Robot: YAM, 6 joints.
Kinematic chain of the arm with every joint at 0, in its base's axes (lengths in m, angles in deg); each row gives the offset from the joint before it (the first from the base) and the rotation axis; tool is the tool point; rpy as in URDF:
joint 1: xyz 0 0 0.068 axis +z
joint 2: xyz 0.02 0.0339 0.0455 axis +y
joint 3: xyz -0.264 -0.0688 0 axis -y
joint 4: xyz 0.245 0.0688 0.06 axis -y
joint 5: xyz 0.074 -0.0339 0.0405 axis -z
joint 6: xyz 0.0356 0 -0.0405 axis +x
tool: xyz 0 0 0 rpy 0 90 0
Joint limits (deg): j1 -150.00..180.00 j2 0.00..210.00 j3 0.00..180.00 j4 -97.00..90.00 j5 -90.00..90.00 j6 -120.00..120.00
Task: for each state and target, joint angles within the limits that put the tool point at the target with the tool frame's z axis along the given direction. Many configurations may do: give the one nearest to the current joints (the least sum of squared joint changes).
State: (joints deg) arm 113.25 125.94 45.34 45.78 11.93 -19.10
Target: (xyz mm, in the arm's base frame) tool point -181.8 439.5 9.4 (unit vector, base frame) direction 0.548 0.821 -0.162
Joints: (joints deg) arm 116.13 149.32 79.17 52.05 58.58 -19.10
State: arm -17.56 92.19 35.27 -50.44 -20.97 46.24
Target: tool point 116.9 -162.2 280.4 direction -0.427 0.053 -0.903
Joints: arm -51.16 81.83 69.83 -96.89 17.42 46.24
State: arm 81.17 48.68 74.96 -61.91 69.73 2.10
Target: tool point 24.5 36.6 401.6 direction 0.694 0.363 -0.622
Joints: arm 90.49 42.88 79.67 -96.93 44.19 2.10
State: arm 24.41 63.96 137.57 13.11 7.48 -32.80
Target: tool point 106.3 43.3 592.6 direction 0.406 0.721 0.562
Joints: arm 10.87 56.07 89.97 12.53 -39.15 -32.80
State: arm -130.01 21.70 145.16 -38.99 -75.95 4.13
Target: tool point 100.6 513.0 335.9 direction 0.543 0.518 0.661
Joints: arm -99.33 0.13 131.72 0.61 -26.86 4.13
